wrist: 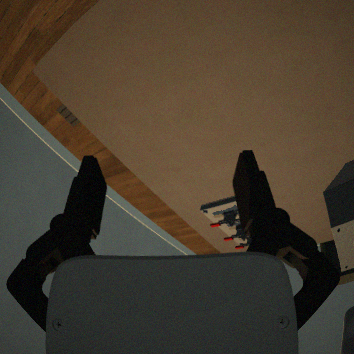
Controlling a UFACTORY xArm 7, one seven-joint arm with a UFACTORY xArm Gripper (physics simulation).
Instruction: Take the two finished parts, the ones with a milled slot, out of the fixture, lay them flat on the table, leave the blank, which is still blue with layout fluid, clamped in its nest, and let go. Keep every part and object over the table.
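Frame: origin at the arm's base, x back, y right, z up, level; metres.
Seen in the pictures: gripper, between the fingertips: (167, 167).
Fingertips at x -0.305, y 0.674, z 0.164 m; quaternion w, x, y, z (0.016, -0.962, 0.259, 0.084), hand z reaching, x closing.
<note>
A point is followed by its place in that frame.
My gripper (167, 167) {x -0.305, y 0.674, z 0.164 m} is open, with its two black fingers wide apart and no part between them. A small light plate with dark clamps and red tips, which looks like the fixture (229, 216) {x -0.480, y 0.099, z -0.146 m}, shows low and right of centre in the wrist view. It is beyond the right finger, which hides its right side. It looks small and far from the fingertips. The slotted parts and the blue blank cannot be made out at this size and in this dim light.
A dark and beige box-like object (344, 227) {x -0.096, y 0.063, z -0.035 m} stands at the right edge. A broad brown surface (165, 85) {x -0.432, y 0.595, z -0.180 m} fills the upper view, bordered by a wood-grained strip (125, 177). A blue-grey area (30, 165) with a thin pale line lies at the left.
</note>
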